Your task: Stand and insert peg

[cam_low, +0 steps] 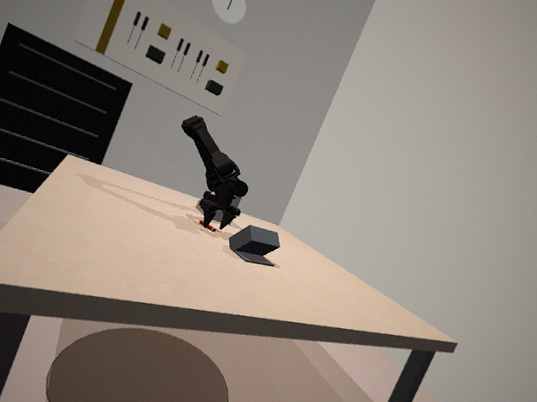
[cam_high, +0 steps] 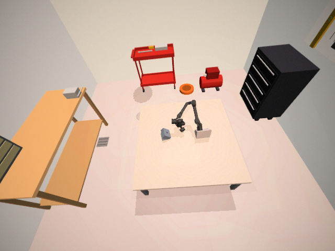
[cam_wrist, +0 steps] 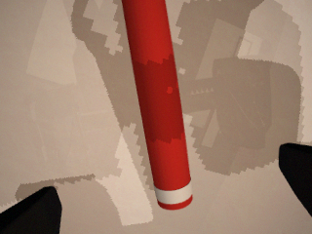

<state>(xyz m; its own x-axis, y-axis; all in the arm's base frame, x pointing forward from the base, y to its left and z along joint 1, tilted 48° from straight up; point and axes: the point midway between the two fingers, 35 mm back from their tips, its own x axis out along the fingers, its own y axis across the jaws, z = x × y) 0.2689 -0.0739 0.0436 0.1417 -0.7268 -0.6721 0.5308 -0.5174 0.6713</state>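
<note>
My gripper tip is 10 mm past the red peg and 10 mm to the left of it. From my gripper tip the other things lie so: sloped panel 190 mm ahead, 90 mm to the left, 40 mm above.
</note>
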